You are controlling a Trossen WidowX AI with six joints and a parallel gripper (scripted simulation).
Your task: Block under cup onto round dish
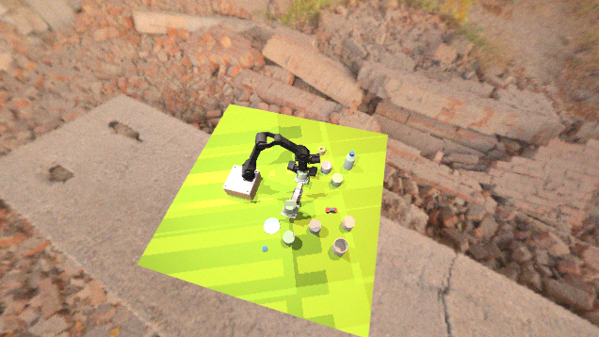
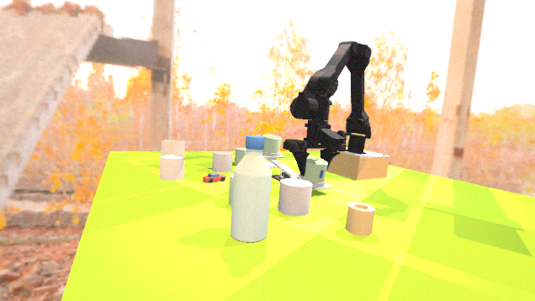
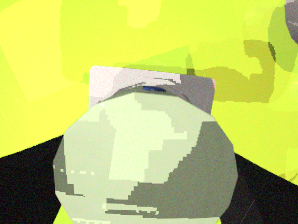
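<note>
My gripper tip is 1 cm above the pale grey-green block. From my gripper tip the other things lie so: balance beam (14 cm to the right, 1 cm below, 1 cm behind); small red toy car (22 cm ahead, 19 cm to the right, 4 cm below); pale blue round dish (36 cm to the right, 12 cm behind, 5 cm below).
</note>
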